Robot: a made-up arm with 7 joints. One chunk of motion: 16 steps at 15 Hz.
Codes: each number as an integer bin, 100 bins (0 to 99) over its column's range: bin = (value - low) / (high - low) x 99, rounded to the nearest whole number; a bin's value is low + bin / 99 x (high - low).
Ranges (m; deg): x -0.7..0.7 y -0.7..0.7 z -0.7..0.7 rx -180..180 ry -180..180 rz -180..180
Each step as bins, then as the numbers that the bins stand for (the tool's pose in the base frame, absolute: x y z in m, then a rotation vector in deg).
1 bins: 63 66 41 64 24 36
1 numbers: 0.1909 0.2333 -0.1202 52.73 -92.73 -49.09
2 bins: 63 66 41 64 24 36
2 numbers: 0.1909 0.2333 -0.1202 52.73 -92.73 -49.09
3 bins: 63 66 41 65 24 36
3 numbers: 0.1909 0.2333 -0.1202 56.36 -92.73 -49.09
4 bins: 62 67 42 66 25 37
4 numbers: 0.1768 0.2475 -0.1061 60.00 -89.09 -45.45
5 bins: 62 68 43 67 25 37
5 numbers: 0.1768 0.2616 -0.0919 63.64 -89.09 -45.45
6 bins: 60 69 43 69 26 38
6 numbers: 0.1485 0.2758 -0.0919 70.91 -85.45 -41.82
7 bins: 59 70 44 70 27 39
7 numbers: 0.1343 0.2899 -0.0778 74.55 -81.82 -38.18
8 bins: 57 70 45 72 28 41
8 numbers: 0.1061 0.2899 -0.0636 81.82 -78.18 -30.91
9 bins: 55 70 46 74 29 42
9 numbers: 0.0778 0.2899 -0.0495 89.09 -74.55 -27.27
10 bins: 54 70 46 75 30 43
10 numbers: 0.0636 0.2899 -0.0495 92.73 -70.91 -23.64
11 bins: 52 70 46 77 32 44
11 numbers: 0.0354 0.2899 -0.0495 100.00 -63.64 -20.00
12 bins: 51 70 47 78 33 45
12 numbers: 0.0212 0.2899 -0.0354 103.64 -60.00 -16.36
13 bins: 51 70 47 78 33 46
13 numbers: 0.0212 0.2899 -0.0354 103.64 -60.00 -12.73
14 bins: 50 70 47 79 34 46
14 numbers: 0.0071 0.2899 -0.0354 107.27 -56.36 -12.73
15 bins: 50 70 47 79 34 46
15 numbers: 0.0071 0.2899 -0.0354 107.27 -56.36 -12.73
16 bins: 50 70 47 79 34 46
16 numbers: 0.0071 0.2899 -0.0354 107.27 -56.36 -12.73
